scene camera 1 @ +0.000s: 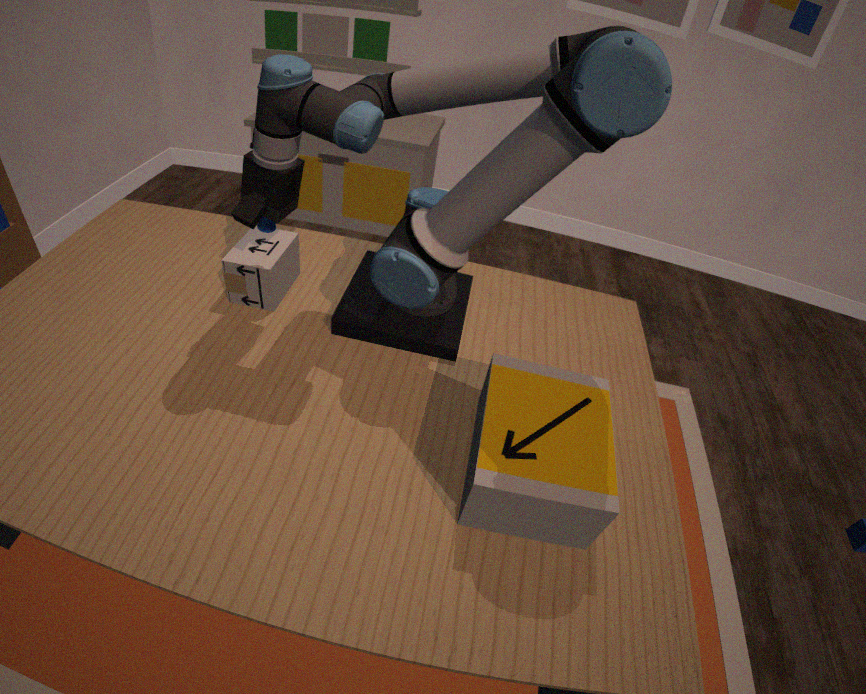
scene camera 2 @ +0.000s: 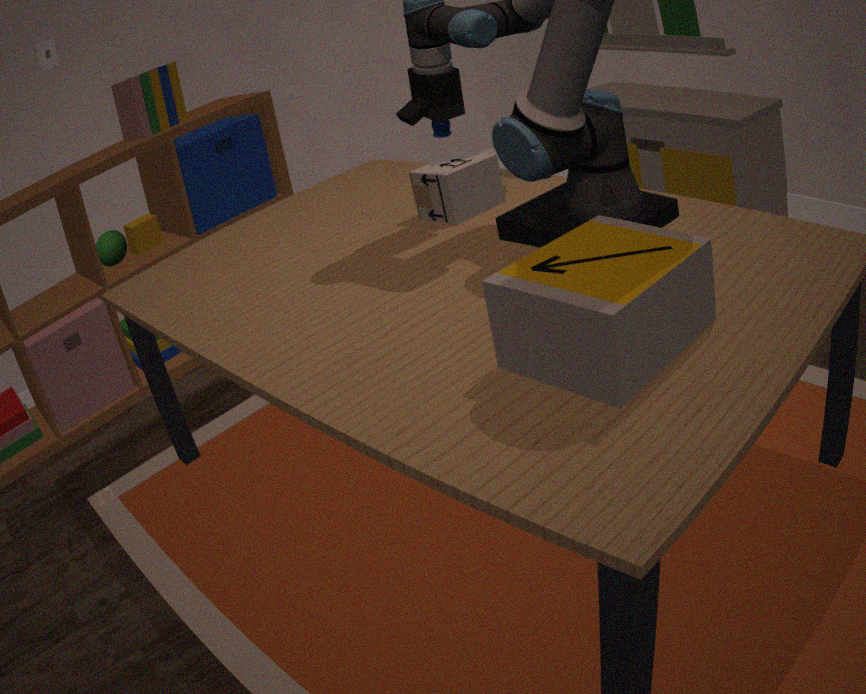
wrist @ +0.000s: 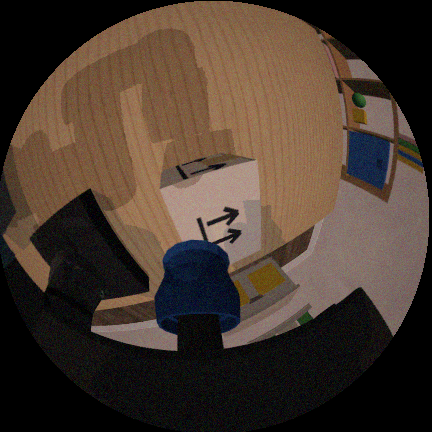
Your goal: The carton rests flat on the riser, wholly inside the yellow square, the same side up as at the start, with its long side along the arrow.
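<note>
A white carton [scene camera 1: 280,273] [scene camera 2: 473,189] [wrist: 220,192] stands on the table near the arm's base. Black arrows mark its top and one end face, which also carries a tan patch. My suction gripper [scene camera 1: 266,228] [scene camera 2: 441,134] [wrist: 196,246], with a blue cup, is above the carton's top; scene camera 2 shows a gap between them. It is open and holds nothing. The grey riser [scene camera 1: 538,516] [scene camera 2: 556,339] stands apart on the same table. On its top is the yellow square [scene camera 1: 578,455] [scene camera 2: 614,285] with a black arrow [scene camera 1: 550,426] [scene camera 2: 614,257], and nothing rests on it.
The arm's black base [scene camera 1: 393,339] [scene camera 2: 531,216] stands between the carton and the riser. The wooden table [scene camera 1: 253,506] [scene camera 2: 346,347] [wrist: 280,100] bears them all. A shelf unit [scene camera 2: 68,216] and a low cabinet [scene camera 1: 426,148] [scene camera 2: 766,144] stand beyond the table.
</note>
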